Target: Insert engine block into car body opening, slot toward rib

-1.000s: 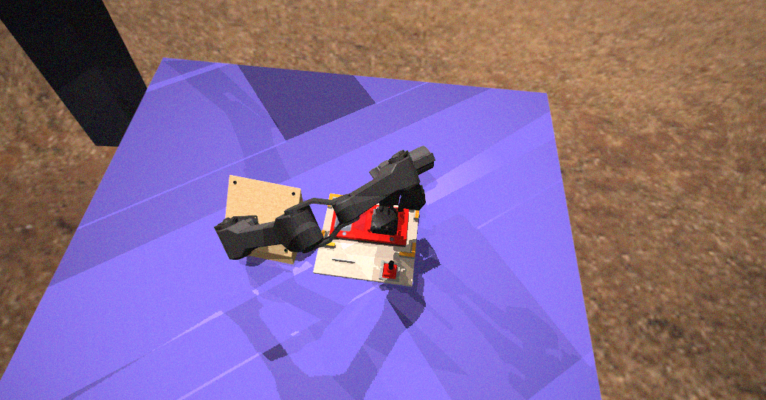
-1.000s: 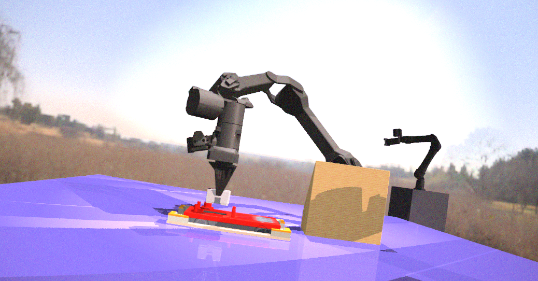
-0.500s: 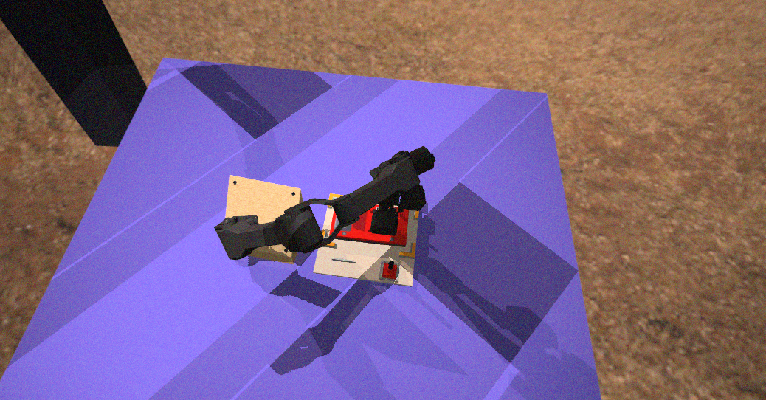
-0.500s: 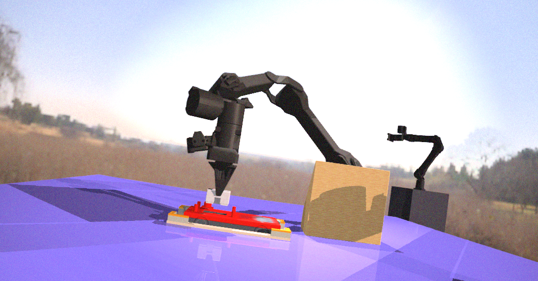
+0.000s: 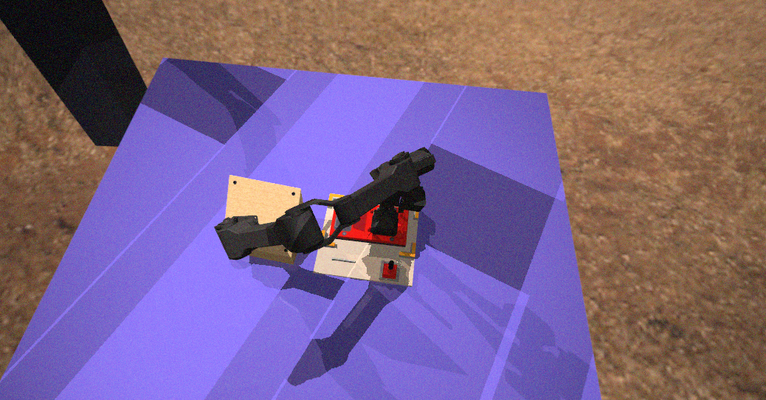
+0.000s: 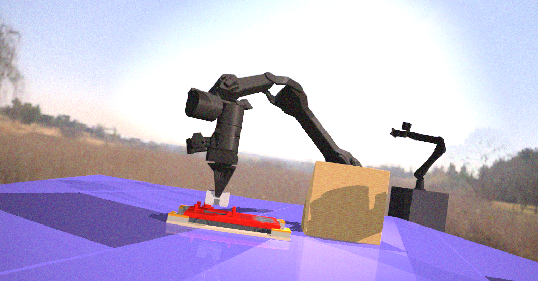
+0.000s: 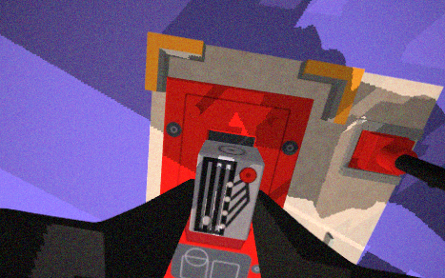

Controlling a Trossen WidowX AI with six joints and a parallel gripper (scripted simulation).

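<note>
The beige base plate lies 50 mm below my gripper tip, 30 mm behind it and 20 mm to the right of it. Also, from my gripper tip: black peg 130 mm to the right, 30 mm below, 10 mm ahead; then grey engine block 10 mm below.
</note>
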